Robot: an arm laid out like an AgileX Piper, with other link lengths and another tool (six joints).
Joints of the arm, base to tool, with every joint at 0 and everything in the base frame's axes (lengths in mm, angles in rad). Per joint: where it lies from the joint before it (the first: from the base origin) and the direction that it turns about. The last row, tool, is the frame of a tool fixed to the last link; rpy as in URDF.
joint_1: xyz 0 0 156.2 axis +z
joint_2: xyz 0 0 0 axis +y
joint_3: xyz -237.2 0 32.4 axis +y
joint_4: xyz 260.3 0 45.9 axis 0.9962 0 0.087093
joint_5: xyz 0 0 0 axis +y
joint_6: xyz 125.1 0 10.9 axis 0.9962 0 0.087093
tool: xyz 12.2 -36 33.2 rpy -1.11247 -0.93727 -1.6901
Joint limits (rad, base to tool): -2.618..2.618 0..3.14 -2.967..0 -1.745..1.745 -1.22..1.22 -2.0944..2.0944
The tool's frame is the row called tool.
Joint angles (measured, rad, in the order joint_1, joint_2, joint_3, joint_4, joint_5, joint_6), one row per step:
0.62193 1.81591 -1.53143 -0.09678 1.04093 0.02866
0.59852 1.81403 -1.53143 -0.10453 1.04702 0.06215
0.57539 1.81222 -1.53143 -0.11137 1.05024 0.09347
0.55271 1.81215 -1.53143 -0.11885 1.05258 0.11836
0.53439 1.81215 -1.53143 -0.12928 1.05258 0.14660
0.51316 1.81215 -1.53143 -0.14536 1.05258 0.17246
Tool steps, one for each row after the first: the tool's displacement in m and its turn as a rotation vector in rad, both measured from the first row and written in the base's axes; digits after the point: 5 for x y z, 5 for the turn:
0.00428 -0.01154 0.00041 0.00188 0.00286 -0.05403
0.00839 -0.02266 0.00100 0.00556 0.00348 -0.10567
0.01241 -0.03331 0.00101 0.00626 0.00352 -0.15062
0.01576 -0.04255 0.00129 0.00713 0.00022 -0.19350
0.01972 -0.05336 0.00192 0.00283 -0.00680 -0.23591

